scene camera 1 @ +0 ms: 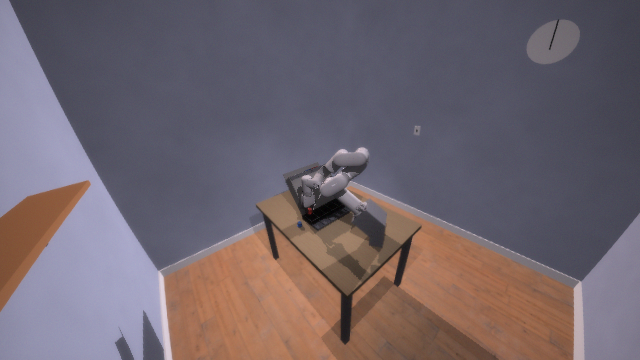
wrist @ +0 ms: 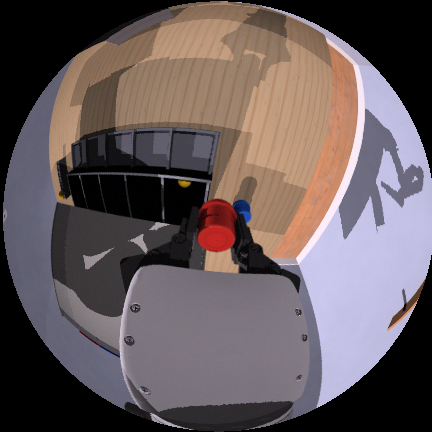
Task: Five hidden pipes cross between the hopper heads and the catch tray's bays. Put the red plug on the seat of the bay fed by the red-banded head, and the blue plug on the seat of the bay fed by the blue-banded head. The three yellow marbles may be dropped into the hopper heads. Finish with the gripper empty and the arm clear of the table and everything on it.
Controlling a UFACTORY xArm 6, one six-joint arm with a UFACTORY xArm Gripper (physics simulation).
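Pixels of known places: gripper, fingertip midpoint: (scene camera 1: 309,212) (wrist: 214,221); arm's base, origin of the base link: (scene camera 1: 360,209).
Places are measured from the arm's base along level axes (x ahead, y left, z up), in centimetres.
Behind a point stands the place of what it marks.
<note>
My gripper (wrist: 214,221) @(x 22.8, y 31.0, z -9.3 cm) is shut on the red plug (wrist: 216,226) @(x 20.8, y 30.0, z -5.8 cm) (scene camera 1: 310,211) @(x 20.7, y 30.4, z -7.3 cm), above the tray's end nearest the blue plug. The blue plug (wrist: 242,211) @(x 24.9, y 38.2, z -19.2 cm) (scene camera 1: 299,224) @(x 24.6, y 39.5, z -20.2 cm) stands on the table beside the tray. The catch tray (wrist: 170,150) @(x 22.5, y 21.8, z -21.7 cm) (scene camera 1: 331,220) @(x 21.7, y 13.7, z -21.4 cm) has a row of dark bays and a row of grey compartments split by thin walls. A yellow marble (wrist: 184,183) @(x 25.9, y 26.8, z -19.9 cm) shows in the bay nearest the gripper. Another yellow marble (wrist: 61,195) @(x 46.5, y -9.4, z -18.4 cm) is at the tray's far end, and a small yellow spot shows in a far bay. The seats in the dark bays cannot be made out.
The dark sloped panel (wrist: 75,250) @(x 42.1, y 11.0, z -6.5 cm) (scene camera 1: 296,186) @(x 41.9, y 35.7, z 4.4 cm) rises behind the tray, with red and blue bands at its top edge. A grey upright panel (scene camera 1: 372,225) @(x -11.7, y -2.9, z -5.4 cm) stands on the wooden table (scene camera 1: 395,227) @(x -2.7, y -30.0, z -23.0 cm) (wrist: 200,90) @(x 10.5, y 20.2, z -23.0 cm) beyond the arm's base. The arm covers part of the sloped panel.
</note>
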